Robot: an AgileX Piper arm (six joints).
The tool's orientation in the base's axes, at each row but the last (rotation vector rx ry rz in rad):
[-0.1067, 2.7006, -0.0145]
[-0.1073, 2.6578, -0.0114]
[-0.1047, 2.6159, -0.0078]
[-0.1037, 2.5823, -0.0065]
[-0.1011, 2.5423, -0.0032]
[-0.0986, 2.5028, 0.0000]
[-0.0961, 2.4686, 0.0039]
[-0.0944, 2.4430, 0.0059]
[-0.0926, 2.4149, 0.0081]
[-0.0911, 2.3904, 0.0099]
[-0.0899, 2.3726, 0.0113]
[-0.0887, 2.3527, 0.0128]
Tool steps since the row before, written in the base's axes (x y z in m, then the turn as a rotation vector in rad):
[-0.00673, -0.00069, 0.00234, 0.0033, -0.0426, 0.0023]
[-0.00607, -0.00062, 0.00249, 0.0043, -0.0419, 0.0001]
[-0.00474, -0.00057, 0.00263, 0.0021, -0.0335, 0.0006]
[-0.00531, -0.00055, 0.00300, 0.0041, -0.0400, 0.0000]
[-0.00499, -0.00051, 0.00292, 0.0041, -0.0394, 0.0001]
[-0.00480, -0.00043, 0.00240, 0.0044, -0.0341, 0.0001]
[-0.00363, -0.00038, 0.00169, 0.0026, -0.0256, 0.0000]
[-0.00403, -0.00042, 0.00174, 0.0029, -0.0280, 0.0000]
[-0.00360, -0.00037, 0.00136, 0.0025, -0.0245, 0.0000]
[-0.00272, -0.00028, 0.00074, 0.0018, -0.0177, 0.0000]
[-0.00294, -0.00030, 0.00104, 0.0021, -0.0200, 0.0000]
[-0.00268, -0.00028, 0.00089, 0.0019, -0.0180, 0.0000]
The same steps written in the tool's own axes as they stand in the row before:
[0.00513, -0.00026, -0.00498, -0.0007, -0.0428, -0.0010]
[0.00426, -0.00024, -0.00502, -0.0006, -0.0421, 0.0015]
[0.00282, -0.00029, -0.00465, 0.0004, -0.0336, 0.0000]
[0.00295, -0.00024, -0.00536, -0.0004, -0.0402, 0.0015]
[0.00251, -0.00022, -0.00523, -0.0005, -0.0396, 0.0014]
[0.00245, -0.00014, -0.00479, -0.0012, -0.0343, 0.0017]
[0.00181, -0.00016, -0.00359, -0.0003, -0.0257, 0.0009]
[0.00199, -0.00017, -0.00393, -0.0004, -0.0281, 0.0010]
[0.00181, -0.00015, -0.00341, -0.0003, -0.0246, 0.0009]
[0.00150, -0.00011, -0.00240, -0.0002, -0.0178, 0.0006]
[0.00141, -0.00012, -0.00280, -0.0003, -0.0201, 0.0008]
[0.00127, -0.00011, -0.00253, -0.0002, -0.0181, 0.0007]

